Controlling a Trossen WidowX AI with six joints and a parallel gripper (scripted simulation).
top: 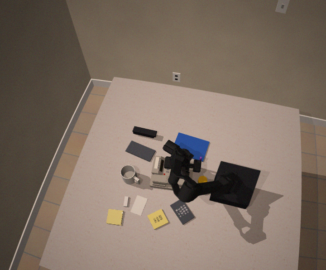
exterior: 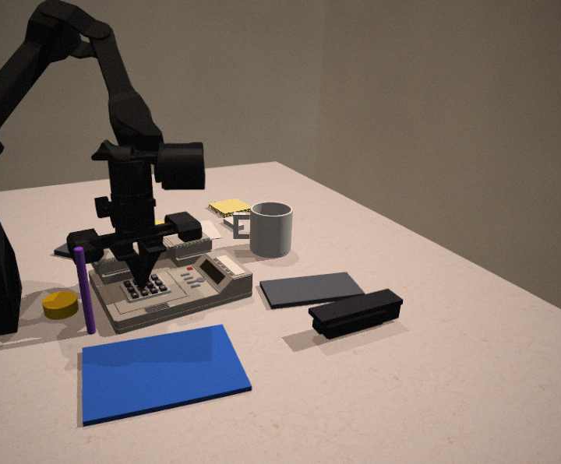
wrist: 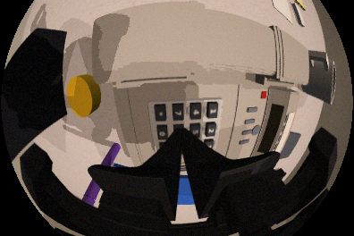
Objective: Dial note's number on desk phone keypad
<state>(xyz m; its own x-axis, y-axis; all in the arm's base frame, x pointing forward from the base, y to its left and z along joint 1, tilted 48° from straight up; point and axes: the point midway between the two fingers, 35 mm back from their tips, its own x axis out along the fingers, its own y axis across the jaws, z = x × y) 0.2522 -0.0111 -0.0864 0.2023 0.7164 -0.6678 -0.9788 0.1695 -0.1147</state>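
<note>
Now: hand 50 mm short of the beige desk phone, 40 mm above it and 20 mm to the right of it. Also, from my hand: purple stick: 90 mm behind, 40 mm to the right; handset: 70 mm to the left, 50 mm ahead, 20 mm below; blue pad: 170 mm to the right, 60 mm below, 40 mm behind.
</note>
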